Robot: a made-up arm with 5 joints.
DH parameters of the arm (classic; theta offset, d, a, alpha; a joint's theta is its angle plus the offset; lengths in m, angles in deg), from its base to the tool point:
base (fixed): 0 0.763 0.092 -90
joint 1: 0 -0.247 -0.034 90
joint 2: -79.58 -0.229 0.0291 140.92
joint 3: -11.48 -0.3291 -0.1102 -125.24
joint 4: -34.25 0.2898 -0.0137 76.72
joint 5: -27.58 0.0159 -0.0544 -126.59
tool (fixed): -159.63 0.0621 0 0
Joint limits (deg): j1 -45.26..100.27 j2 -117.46..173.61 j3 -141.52..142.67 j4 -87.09..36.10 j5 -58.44..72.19
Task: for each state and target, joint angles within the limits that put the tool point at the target. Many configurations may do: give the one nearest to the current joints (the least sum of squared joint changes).
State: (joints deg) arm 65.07 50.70 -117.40 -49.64 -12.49
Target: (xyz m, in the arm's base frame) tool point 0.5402 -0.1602 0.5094
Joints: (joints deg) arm 41.58 27.68 -128.77 -43.71 -9.94
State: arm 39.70 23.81 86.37 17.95 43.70
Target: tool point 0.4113 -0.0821 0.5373
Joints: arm 61.62 -24.89 59.59 23.58 72.19
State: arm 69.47 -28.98 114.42 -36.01 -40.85
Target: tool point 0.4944 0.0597 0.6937
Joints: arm 22.30 3.71 124.38 -26.49 -21.55
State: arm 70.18 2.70 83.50 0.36 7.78
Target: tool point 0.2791 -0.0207 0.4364
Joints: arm 100.27 -15.10 71.93 -13.65 -28.50
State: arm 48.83 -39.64 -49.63 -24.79 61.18
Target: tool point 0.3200 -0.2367 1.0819
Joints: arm 15.92 -11.91 -15.18 -12.18 54.93
